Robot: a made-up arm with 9 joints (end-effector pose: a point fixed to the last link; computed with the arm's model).
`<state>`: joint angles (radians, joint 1 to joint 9).
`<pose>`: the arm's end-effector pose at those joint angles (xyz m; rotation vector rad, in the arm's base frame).
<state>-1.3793 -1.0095 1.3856 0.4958 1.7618 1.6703 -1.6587 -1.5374 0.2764</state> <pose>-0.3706 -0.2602 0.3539 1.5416 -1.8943 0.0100</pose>
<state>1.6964 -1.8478 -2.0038 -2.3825 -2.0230 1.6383 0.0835 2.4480 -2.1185</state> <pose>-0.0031 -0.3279 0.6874 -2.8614 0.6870 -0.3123</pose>
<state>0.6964 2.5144 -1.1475 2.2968 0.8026 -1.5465 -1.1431 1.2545 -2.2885</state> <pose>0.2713 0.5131 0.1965 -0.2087 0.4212 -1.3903</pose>
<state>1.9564 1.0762 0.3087 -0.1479 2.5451 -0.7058 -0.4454 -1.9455 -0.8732</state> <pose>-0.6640 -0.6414 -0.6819 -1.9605 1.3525 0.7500</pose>
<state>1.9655 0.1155 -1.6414 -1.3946 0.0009 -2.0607 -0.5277 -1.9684 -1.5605</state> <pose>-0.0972 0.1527 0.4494 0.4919 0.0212 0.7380</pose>
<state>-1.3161 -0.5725 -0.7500 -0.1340 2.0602 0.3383 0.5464 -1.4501 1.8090</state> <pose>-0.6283 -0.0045 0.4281 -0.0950 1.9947 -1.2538</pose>
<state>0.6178 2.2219 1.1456 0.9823 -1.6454 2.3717 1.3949 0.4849 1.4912</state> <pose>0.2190 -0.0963 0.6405 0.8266 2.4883 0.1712</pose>
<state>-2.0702 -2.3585 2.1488 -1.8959 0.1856 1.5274 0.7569 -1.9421 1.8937</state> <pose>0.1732 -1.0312 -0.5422 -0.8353 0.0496 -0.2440</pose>
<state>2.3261 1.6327 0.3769 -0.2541 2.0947 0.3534 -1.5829 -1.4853 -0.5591</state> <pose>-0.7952 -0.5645 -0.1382 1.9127 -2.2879 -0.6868</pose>
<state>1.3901 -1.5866 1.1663 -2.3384 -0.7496 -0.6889 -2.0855 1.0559 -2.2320</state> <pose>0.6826 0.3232 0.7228 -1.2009 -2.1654 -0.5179</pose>
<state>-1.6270 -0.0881 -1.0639 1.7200 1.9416 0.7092 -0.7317 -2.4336 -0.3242</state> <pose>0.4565 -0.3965 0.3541 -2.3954 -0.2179 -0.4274</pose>
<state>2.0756 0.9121 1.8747 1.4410 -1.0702 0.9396 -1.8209 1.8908 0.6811</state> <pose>-0.1486 -0.0886 -0.5824 1.5957 -1.4803 -2.2633</pose>
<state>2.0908 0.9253 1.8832 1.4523 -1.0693 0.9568 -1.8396 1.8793 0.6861</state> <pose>-0.1445 -0.0941 -0.5847 -1.5790 1.5171 2.2486</pose>
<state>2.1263 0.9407 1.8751 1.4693 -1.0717 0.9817 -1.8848 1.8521 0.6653</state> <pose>-0.1458 -0.0922 -0.5877 1.5321 -1.5126 -2.2608</pose>
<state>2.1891 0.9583 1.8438 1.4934 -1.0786 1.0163 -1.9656 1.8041 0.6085</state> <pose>-0.1545 -0.0791 -0.5918 1.4339 -1.4347 -2.2938</pose>
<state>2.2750 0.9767 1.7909 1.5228 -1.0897 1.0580 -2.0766 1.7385 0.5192</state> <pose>-0.1696 -0.0547 -0.5968 1.2948 -1.2841 -2.3410</pose>
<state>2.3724 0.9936 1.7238 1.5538 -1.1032 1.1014 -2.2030 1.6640 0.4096</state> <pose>-0.1891 -0.0223 -0.6019 1.1346 -1.0800 -2.3811</pose>
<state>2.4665 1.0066 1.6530 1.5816 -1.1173 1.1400 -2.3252 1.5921 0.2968</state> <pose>-0.2105 0.0128 -0.6059 0.9792 -0.8579 -2.3982</pose>
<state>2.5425 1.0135 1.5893 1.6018 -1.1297 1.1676 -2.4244 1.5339 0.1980</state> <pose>-0.2311 0.0441 -0.6079 0.8515 -0.6589 -2.3907</pose>
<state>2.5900 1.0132 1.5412 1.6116 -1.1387 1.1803 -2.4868 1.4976 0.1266</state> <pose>-0.2480 0.0663 -0.6077 0.7686 -0.5127 -2.3712</pose>
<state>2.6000 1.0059 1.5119 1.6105 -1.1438 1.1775 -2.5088 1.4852 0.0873</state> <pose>-0.2594 0.0737 -0.6063 0.7314 -0.4348 -2.3511</pose>
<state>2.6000 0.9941 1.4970 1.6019 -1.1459 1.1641 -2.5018 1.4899 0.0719</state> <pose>-0.2660 0.0818 -0.6030 0.7348 -0.3866 -2.3425</pose>
